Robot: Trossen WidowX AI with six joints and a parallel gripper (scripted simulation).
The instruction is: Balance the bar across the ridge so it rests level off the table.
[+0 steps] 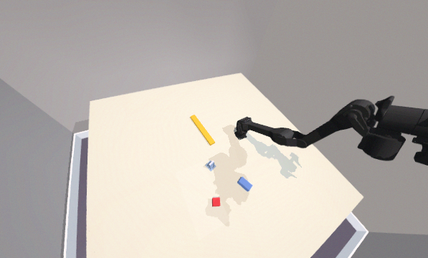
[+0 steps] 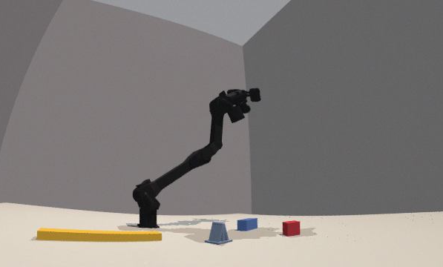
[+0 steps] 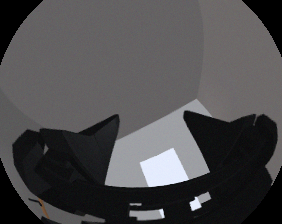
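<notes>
The yellow bar lies 62 cm to the right of my gripper tip, 62 cm below it and 27 cm ahead of it. Also, from my gripper tip: blue block: 61 cm below, 22 cm to the right, 21 cm ahead; then red cube: 61 cm below, 38 cm ahead, 21 cm to the right.
</notes>
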